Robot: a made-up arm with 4 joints.
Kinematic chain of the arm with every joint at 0, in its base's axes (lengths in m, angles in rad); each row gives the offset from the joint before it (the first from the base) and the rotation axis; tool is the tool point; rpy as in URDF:
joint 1: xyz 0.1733 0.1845 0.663 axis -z
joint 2: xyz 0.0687 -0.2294 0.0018 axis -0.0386 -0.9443 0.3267
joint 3: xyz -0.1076 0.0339 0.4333 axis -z
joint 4: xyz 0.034 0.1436 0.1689 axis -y
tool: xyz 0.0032 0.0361 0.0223 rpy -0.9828 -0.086 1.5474
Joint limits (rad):
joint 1: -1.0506..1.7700
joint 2: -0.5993..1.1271
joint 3: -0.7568..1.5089
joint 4: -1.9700..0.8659
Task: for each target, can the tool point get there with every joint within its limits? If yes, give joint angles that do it. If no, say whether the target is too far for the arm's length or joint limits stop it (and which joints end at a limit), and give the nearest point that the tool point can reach.
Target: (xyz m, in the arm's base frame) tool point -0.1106 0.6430 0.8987
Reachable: yes | joints 1.2342 0.9452 -0.4696 -1.7470
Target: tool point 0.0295 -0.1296 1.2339
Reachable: yes | joints 1.5044 -0.2770 0.9936 -1.1277
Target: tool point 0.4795 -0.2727 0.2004
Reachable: no: joint limits stop it (at a limit: joint 1, joint 2, joint 3, joint 4) | nearest point 0.0619 -0.4500 0.7472 | short by 0.710 m
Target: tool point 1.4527 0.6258 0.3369
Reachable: no: too far | nearest point 0.6762 0.3580 1.1236 | short by 1.137 m
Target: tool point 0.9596 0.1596 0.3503
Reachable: no: joint limits stop it (at a limit: joint 2, joint 4) | nearest point 0.6998 0.1678 1.1209 | short by 0.813 m
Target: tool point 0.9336 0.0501 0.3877
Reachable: no: joint limits stop it (at a limit: joint 2, joint 4) | nearest point 0.6920 0.0928 1.1208 | short by 0.773 m
